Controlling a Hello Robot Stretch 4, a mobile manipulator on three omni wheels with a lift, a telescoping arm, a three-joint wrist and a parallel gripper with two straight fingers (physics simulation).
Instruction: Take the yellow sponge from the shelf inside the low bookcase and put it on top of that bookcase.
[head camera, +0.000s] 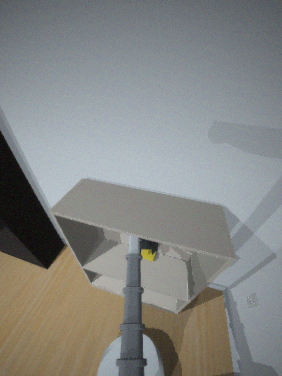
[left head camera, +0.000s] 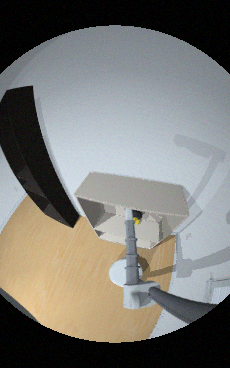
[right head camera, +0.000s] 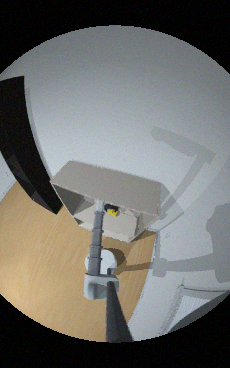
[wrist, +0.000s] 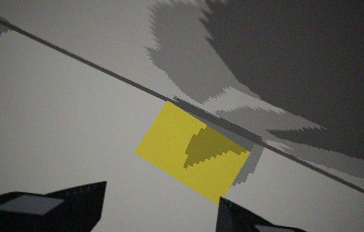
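Where they show: gripper, fingertip midpoint: (head camera: 146, 253) (left head camera: 133, 219) (right head camera: 110, 211) (wrist: 161, 207); robot's base, link origin: (left head camera: 124, 271) (right head camera: 101, 262).
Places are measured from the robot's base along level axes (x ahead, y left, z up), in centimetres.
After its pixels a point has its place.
Observation:
The yellow sponge (head camera: 148, 255) @[x 59.8, y -10.9, z 47.0 cm] (left head camera: 136, 221) @[x 58.8, y -12.8, z 46.8 cm] (right head camera: 113, 213) @[x 58.9, y -12.4, z 46.7 cm] (wrist: 190, 150) @[x 62.0, y -10.8, z 46.9 cm] lies on the shelf inside the low beige bookcase (head camera: 150, 210) @[x 54.8, y -7.3, z 103.3 cm] (left head camera: 135, 192) @[x 53.6, y -4.0, z 103.2 cm] (right head camera: 110, 182) @[x 55.2, y -7.1, z 103.3 cm]. In the wrist view it lies flat, turned at an angle, near the line where the shelf meets the back panel. My gripper (wrist: 161, 207) @[x 58.3, y -8.7, z 53.7 cm] is open in the wrist view. Its right fingertip overlaps the sponge's lower corner in that picture, and its left fingertip is left of the sponge. In the head views the arm reaches into the bookcase, and the top board hides most of the gripper.
A tall black shelf unit (head camera: 20, 215) @[x 76.9, y 85.5, z 69.8 cm] (left head camera: 30, 150) @[x 76.2, y 85.8, z 134.7 cm] (right head camera: 20, 145) @[x 76.5, y 85.7, z 125.9 cm] stands left of the bookcase. A wall is behind the bookcase and another is at its right. The bookcase's top board lies above my gripper. The wooden floor (head camera: 50, 310) @[x 34.0, y 70.1, z -2.7 cm] is in front.

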